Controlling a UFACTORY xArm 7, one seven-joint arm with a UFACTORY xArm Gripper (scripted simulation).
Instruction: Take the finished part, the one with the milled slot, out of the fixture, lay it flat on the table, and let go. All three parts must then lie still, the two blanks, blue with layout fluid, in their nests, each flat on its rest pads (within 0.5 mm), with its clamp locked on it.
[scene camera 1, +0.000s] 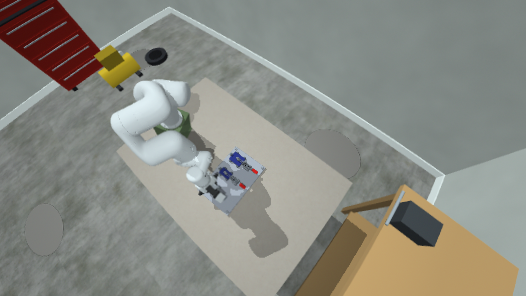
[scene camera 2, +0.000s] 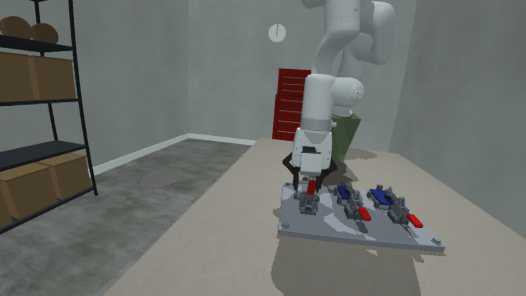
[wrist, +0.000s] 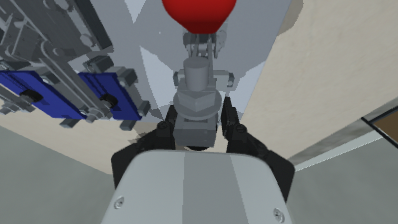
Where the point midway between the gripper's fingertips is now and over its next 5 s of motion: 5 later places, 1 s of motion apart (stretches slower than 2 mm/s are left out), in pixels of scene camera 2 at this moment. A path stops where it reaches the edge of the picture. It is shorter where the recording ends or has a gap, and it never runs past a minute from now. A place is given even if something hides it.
My gripper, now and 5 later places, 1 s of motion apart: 306, 189; 307, 181; 307, 176; 308, 166; 303, 166; 283, 163
